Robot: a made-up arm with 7 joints. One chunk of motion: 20 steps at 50 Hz.
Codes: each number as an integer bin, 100 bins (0 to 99) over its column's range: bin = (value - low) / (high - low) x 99, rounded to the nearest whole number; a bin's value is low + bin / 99 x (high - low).
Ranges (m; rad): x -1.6..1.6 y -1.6..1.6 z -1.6..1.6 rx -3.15..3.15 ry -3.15..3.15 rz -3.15..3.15
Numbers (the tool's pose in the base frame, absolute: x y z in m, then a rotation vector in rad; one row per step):
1: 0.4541 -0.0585 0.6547 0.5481 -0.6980 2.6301
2: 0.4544 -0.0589 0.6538 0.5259 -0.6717 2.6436
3: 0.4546 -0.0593 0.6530 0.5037 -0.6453 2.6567
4: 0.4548 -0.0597 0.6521 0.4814 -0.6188 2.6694
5: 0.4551 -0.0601 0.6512 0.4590 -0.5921 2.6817
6: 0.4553 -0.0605 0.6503 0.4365 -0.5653 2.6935
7: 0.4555 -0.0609 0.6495 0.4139 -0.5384 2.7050
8: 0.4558 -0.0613 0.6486 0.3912 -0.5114 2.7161
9: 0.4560 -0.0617 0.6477 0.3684 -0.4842 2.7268
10: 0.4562 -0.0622 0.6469 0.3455 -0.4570 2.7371
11: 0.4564 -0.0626 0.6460 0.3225 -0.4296 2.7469
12: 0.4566 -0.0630 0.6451 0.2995 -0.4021 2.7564
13: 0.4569 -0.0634 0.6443 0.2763 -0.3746 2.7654
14: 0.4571 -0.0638 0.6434 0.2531 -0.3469 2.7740
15: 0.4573 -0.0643 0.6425 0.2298 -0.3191 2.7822
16: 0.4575 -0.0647 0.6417 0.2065 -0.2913 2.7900
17: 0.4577 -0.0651 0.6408 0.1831 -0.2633 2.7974
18: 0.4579 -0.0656 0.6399 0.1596 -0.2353 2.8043
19: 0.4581 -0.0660 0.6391 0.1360 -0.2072 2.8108
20: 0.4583 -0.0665 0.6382 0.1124 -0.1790 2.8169
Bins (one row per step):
1: 64 48 70 58 39 91
2: 64 48 70 58 39 91
3: 64 48 70 57 39 91
4: 64 48 70 57 40 91
5: 64 48 70 57 40 92
6: 64 48 70 56 41 92
7: 64 48 70 56 41 92
8: 64 48 70 56 41 92
9: 64 48 70 55 42 92
10: 64 48 70 55 42 93
11: 64 48 69 55 43 93
12: 64 48 69 54 43 93
13: 64 48 69 54 44 93
14: 64 48 69 53 44 93
15: 64 48 69 53 44 93
16: 64 47 69 53 45 93
17: 64 47 69 52 45 93
18: 64 47 69 52 46 94
19: 64 47 69 52 46 94
20: 64 47 69 51 47 94

